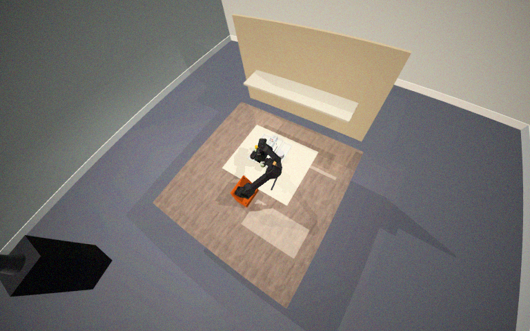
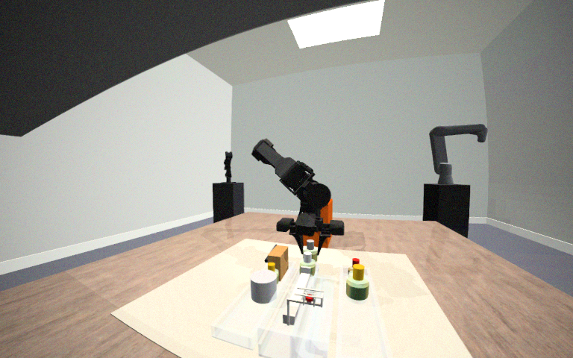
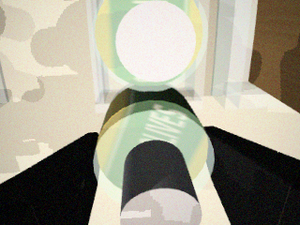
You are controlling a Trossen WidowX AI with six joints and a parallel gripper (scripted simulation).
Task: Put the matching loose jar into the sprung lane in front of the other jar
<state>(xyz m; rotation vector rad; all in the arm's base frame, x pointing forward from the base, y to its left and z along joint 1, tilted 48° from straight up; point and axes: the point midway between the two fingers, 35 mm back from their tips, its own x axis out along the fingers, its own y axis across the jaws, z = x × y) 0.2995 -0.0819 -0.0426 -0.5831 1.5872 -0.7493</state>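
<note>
Now: gripper tip 4 cm short of the brown box, 8 cm to the left of it and 1 cm above it. The rest, counted from my gripper tip: grey cylinder: 15 cm ahead, 9 cm to the right, 2 cm below.
</note>
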